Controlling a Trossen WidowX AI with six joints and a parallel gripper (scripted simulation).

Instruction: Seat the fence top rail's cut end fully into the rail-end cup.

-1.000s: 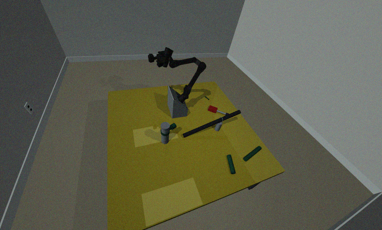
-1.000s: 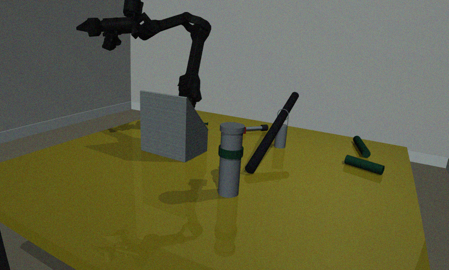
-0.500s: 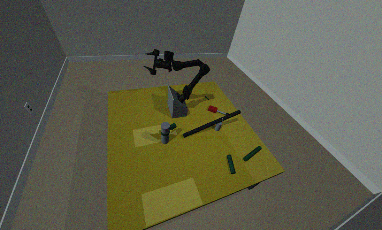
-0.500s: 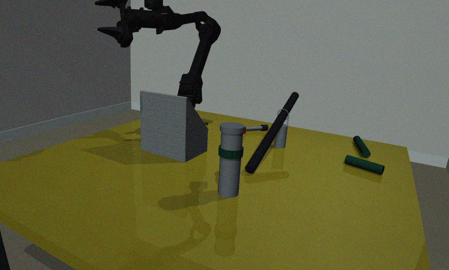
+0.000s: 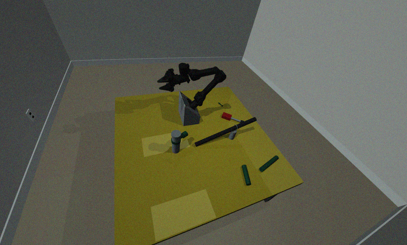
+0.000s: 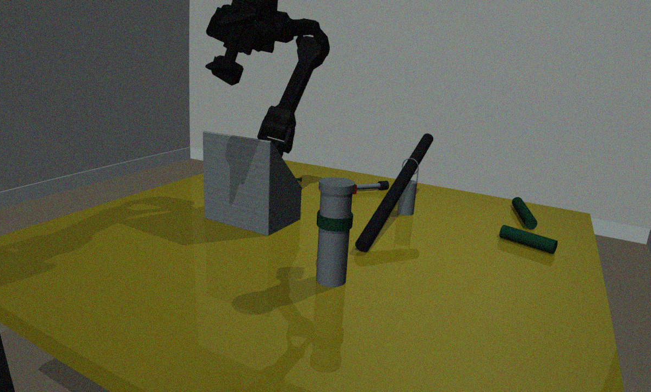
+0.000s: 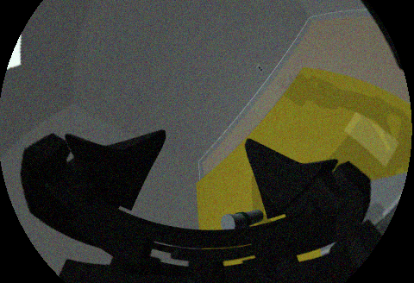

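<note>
The green rail-end cup is 20 cm ahead of my gripper tip, 15 cm to the left of it and 31 cm below it. From my gripper tip the other things lie so: red-handled tool: 4 cm behind, 70 cm to the left, 43 cm below; then short post: 17 cm ahead, 59 cm to the left, 34 cm below.
</note>
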